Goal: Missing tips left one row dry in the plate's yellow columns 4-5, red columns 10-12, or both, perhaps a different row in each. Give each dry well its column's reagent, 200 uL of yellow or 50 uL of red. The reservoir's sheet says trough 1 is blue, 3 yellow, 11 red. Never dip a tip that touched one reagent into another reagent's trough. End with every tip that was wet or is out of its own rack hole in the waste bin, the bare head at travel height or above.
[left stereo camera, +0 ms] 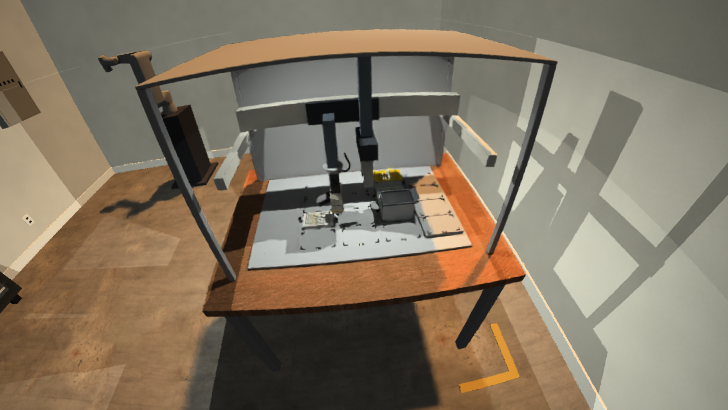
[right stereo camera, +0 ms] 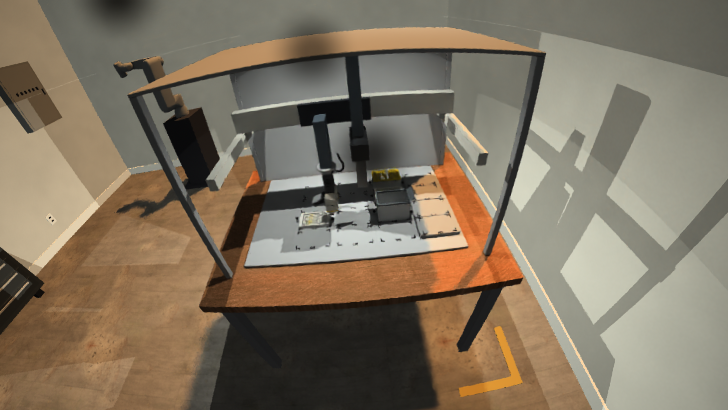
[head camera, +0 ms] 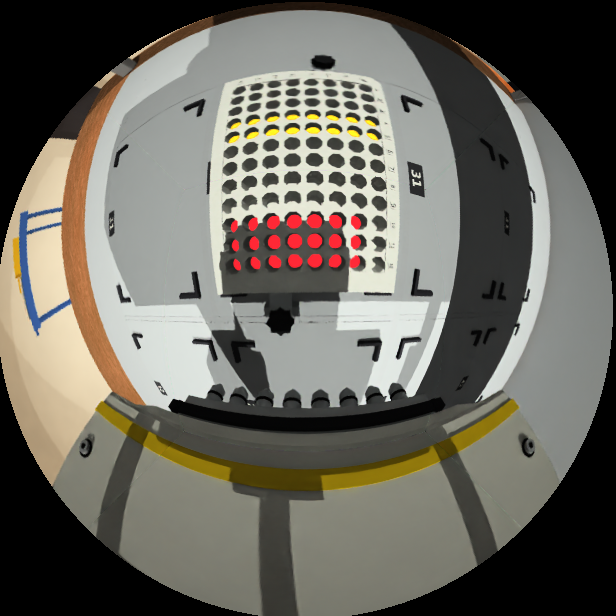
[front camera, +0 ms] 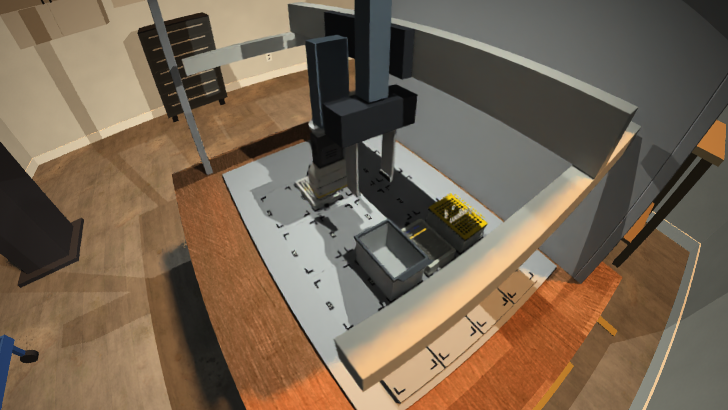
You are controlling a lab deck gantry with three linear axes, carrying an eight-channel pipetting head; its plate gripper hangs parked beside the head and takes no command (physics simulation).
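The plate (front camera: 305,194) (head camera: 372,282) (left stereo camera: 314,219) (right stereo camera: 312,219) shows yellow in all eight wells of both yellow columns. Each of its three red columns shows seven red wells and a dark well at the right end, in the same row. The pipetting head (front camera: 328,179) (left stereo camera: 336,199) (right stereo camera: 331,198) hangs over the plate's side; its nozzles (head camera: 319,397) show no tips. My gripper (front camera: 373,186) is parked beside the head, fingers apart and empty. The yellow tip rack (front camera: 464,222) (left stereo camera: 388,175) (right stereo camera: 386,175) holds some pale tips. The reservoir (front camera: 439,248) is shaded; a yellow trough shows.
The grey waste bin (front camera: 372,264) (left stereo camera: 398,212) (right stereo camera: 392,212) stands beside the reservoir, its inside partly visible. The tan gantry beam (front camera: 478,275) crosses in front of the right part of the deck. Frame posts (left stereo camera: 524,152) (right stereo camera: 515,152) stand at the table's front corners.
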